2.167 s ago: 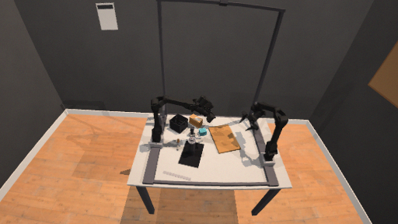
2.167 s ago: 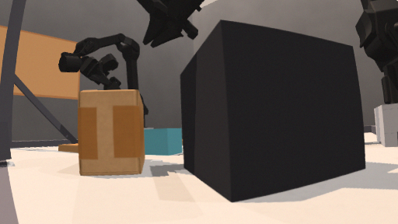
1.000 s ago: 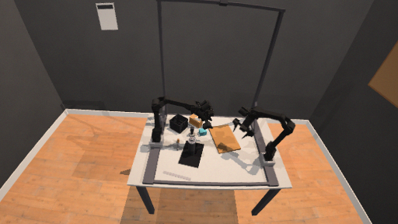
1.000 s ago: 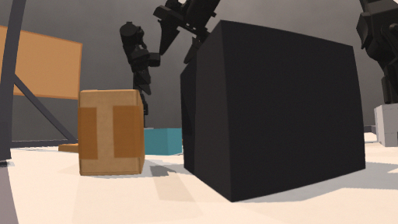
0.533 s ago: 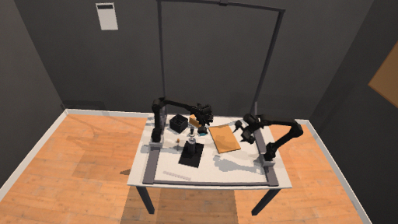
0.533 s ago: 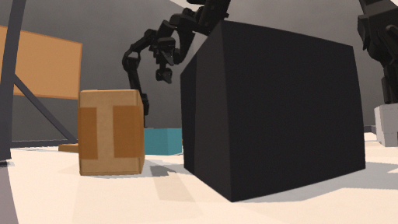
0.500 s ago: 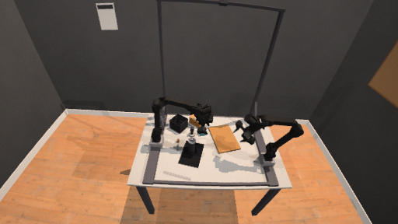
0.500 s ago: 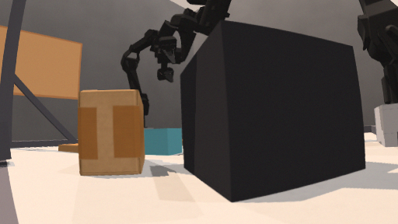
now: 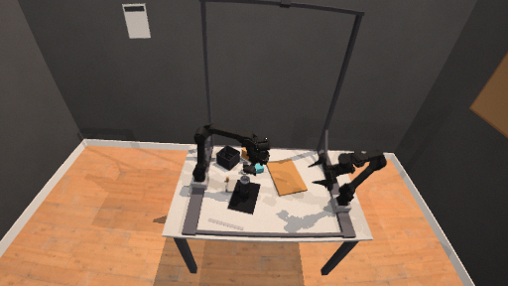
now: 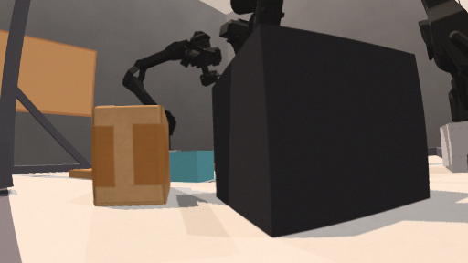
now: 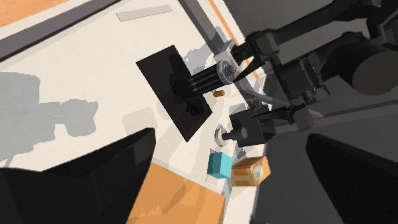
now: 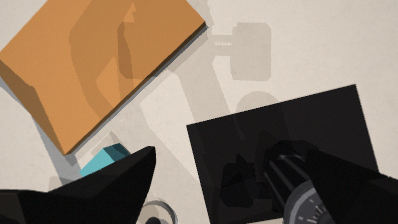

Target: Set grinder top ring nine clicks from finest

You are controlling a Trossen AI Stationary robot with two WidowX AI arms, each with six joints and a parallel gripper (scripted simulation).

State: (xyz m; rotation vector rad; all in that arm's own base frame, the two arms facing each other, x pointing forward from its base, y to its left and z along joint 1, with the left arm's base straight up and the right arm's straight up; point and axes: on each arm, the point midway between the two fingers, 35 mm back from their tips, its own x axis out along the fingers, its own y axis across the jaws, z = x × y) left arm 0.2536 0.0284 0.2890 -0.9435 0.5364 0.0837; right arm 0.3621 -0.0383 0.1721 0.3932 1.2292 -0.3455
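Observation:
The grey top ring is 80 mm below my right hand, 60 mm to the right of it and 50 mm ahead of it. Also, from my right hand: black mat 230 mm below, 60 mm to the right, 60 mm ahead; teal block 210 mm below, 180 mm behind; orange-knobbed handle 220 mm below, 190 mm to the right.

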